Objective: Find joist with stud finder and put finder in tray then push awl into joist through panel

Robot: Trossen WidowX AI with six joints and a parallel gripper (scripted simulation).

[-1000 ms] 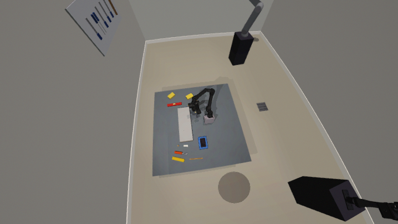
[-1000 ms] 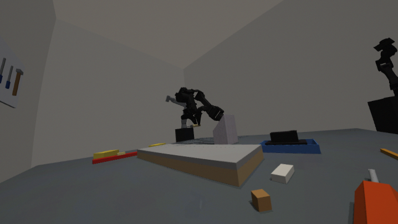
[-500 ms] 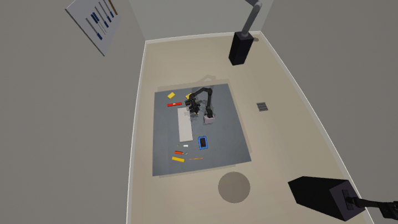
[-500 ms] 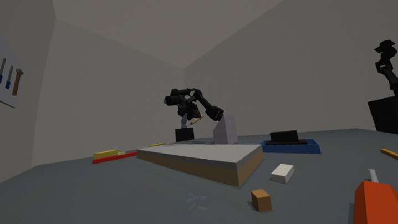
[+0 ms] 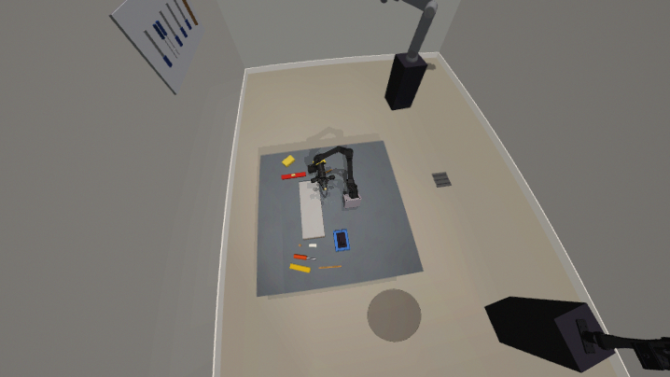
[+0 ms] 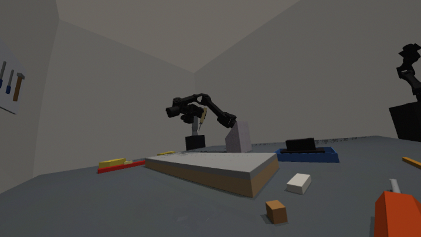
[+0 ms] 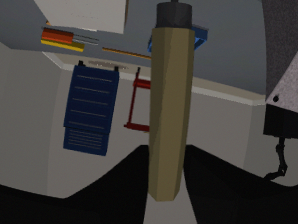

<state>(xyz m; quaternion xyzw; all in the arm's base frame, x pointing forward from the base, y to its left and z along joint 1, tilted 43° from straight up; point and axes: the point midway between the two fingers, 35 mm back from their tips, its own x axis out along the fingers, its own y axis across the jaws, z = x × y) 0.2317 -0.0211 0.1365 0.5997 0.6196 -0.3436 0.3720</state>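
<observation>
Now: gripper tip 50 mm above the awl, 20 mm to the left of it and 10 mm short of it. The rest, counted from my gripper tip: square light: 400 mm to the left, 170 mm below, 40 mm behind; then blue tray: 370 mm to the left, 220 mm below, 40 mm behind; then black stud finder: 390 mm to the left, 190 mm below, 40 mm behind.
</observation>
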